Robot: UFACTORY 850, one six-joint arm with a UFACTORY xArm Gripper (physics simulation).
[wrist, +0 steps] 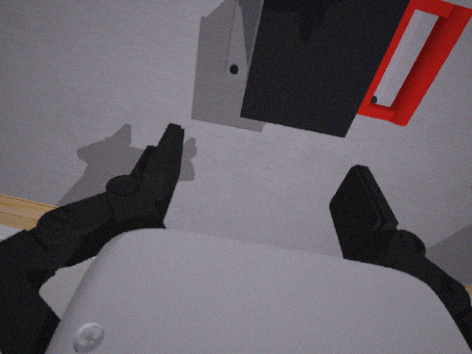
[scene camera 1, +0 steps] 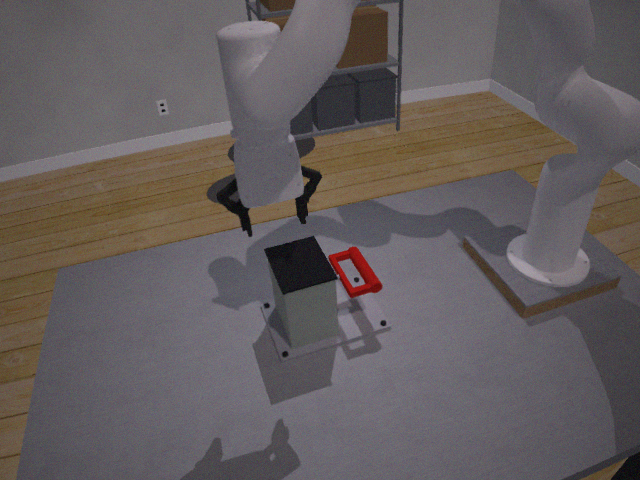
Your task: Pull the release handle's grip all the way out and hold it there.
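Note:
The release handle's red grip (scene camera 1: 367, 271) (wrist: 431, 65) is a rectangular loop on the right side of a box with a black top (scene camera 1: 299, 262) (wrist: 320, 65) and pale green sides. In the scene view the grip stands close beside the box, above the base plate. My gripper (scene camera 1: 276, 228) (wrist: 263, 168) is open, with nothing between its fingers. It hangs above and behind the box in the scene view, apart from both box and grip. In the wrist view the grip is at the upper right, beyond the right finger, and partly cut off by the frame's edge.
The box stands on a light base plate (scene camera 1: 310, 349) with dark bolts at its corners, on a grey table (scene camera 1: 155, 403). The arm's base sits on a raised board (scene camera 1: 568, 299) at the right. A shelf rack (scene camera 1: 399, 98) with boxes stands by the back wall.

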